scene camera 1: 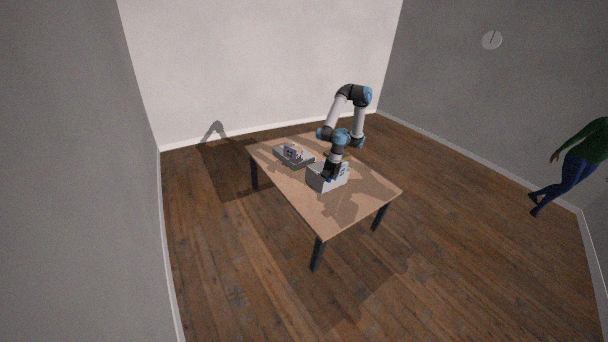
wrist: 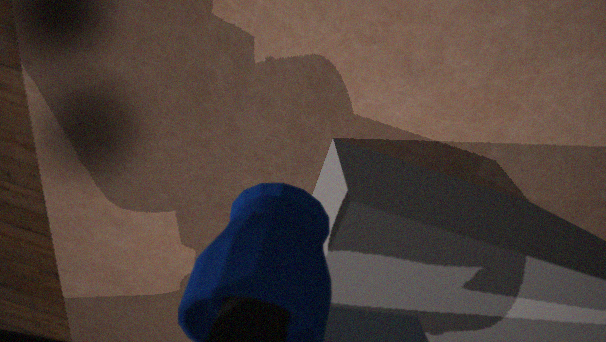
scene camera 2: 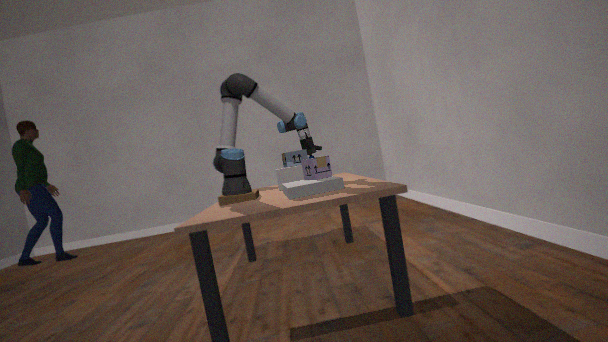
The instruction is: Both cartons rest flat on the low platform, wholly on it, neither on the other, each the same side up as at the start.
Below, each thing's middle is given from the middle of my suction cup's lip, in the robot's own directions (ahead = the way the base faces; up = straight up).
Scene:
I see my suction cup 12 cm past the tall grey block point(wrist: 403, 239), 11 cm to the left of it and 8 cm above it. From my suction cup the other things lie so: low grey platform point(scene camera 2: 296, 189) (51 cm to the right, 14 cm behind, 12 cm below).

